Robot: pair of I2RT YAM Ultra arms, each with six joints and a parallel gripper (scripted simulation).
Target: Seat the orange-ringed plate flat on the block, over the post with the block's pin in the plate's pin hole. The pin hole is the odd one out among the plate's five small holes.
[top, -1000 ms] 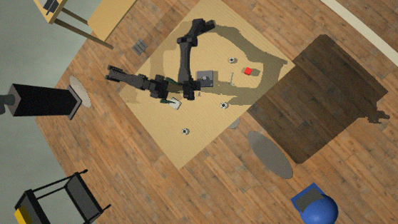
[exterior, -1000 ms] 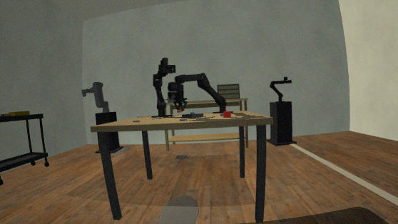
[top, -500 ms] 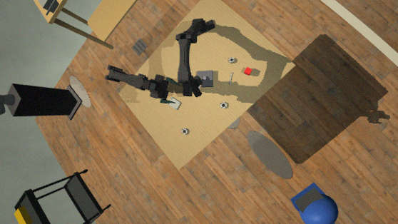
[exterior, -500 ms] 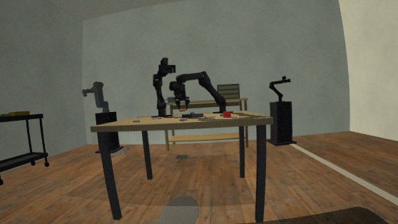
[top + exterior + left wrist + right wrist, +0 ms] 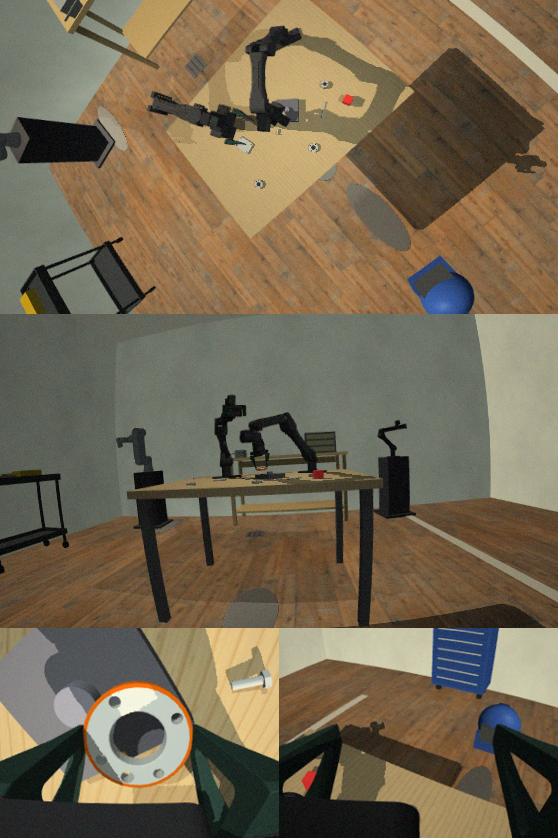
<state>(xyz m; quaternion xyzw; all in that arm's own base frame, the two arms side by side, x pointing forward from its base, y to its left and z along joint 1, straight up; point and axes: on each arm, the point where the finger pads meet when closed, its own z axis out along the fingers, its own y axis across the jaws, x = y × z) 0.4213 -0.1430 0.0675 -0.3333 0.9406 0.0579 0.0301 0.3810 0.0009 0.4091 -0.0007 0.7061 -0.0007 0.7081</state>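
The grey block is 5 cm below my left hand, 3 cm to the left of it and 2 cm behind it. From my left hand the other things lie so: flat piece: 27 cm to the right, 7 cm behind, 6 cm below; red cube: 29 cm to the left, 21 cm ahead, 5 cm below.
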